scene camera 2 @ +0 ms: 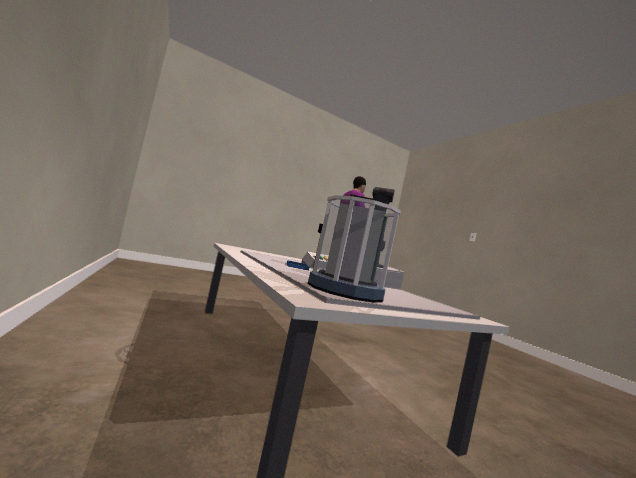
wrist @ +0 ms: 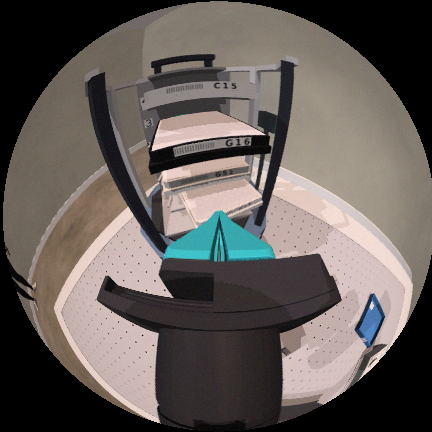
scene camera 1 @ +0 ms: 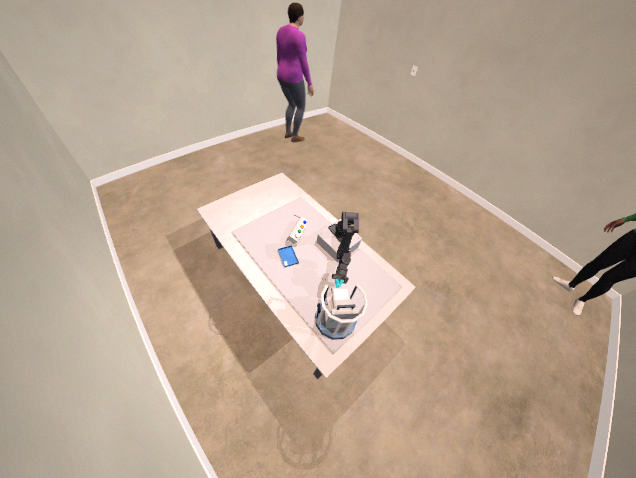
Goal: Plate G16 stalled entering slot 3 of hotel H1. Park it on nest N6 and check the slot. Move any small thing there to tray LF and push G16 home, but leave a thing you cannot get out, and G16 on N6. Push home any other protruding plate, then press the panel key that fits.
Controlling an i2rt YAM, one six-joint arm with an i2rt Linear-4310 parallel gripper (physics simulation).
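Pixels of known places: gripper, between the fingertips: (wrist: 218, 216); arm's base, origin of its link: (scene camera 1: 339, 234).
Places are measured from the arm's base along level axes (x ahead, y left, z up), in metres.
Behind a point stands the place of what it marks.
The hotel H1 (scene camera 1: 336, 334) {x 0.443, y 0.559, z -0.020 m} (scene camera 2: 347, 287) {x 0.423, y 0.581, z -0.063 m} (wrist: 104, 125) {x 0.263, y 0.435, z 0.136 m} stands at one end of the table. My gripper (scene camera 1: 339, 283) {x 0.313, y 0.370, z 0.038 m} (wrist: 218, 216) {x 0.313, y 0.370, z 0.038 m} is shut and empty, its teal fingertips in front of the hotel's lower part. In the wrist view the black-edged plate G16 (wrist: 210, 131) {x 0.324, y 0.386, z 0.109 m} juts out at slot 3, above the fingertips. Plate C15 (wrist: 197, 91) {x 0.322, y 0.395, z 0.141 m} is above it and plate G51 (wrist: 205, 177) {x 0.324, y 0.396, z 0.062 m} below. The lowest plate (wrist: 220, 197) {x 0.341, y 0.393, z 0.027 m} looks skewed and tilted; the fingers partly hide it and its label is not readable. No small thing can be made out in slot 3. Nest N6 is not identifiable.
A blue tray (scene camera 1: 287, 256) {x 0.388, y -0.078, z -0.090 m} (scene camera 2: 297, 265) {x 0.406, y -0.001, z -0.079 m} (wrist: 370, 320) lies on the mat beside the key panel (scene camera 1: 291, 239) {x 0.305, y -0.165, z -0.044 m} (scene camera 2: 308, 258) {x 0.303, y -0.162, z -0.044 m}. A grey block (scene camera 1: 327, 246) {x 0.117, y 0.022, z -0.038 m} (scene camera 2: 393, 278) {x -0.064, y 0.121, z -0.044 m} stands by the arm's base. Dark upright posts flank the hotel's opening. Two people stand away from the table.
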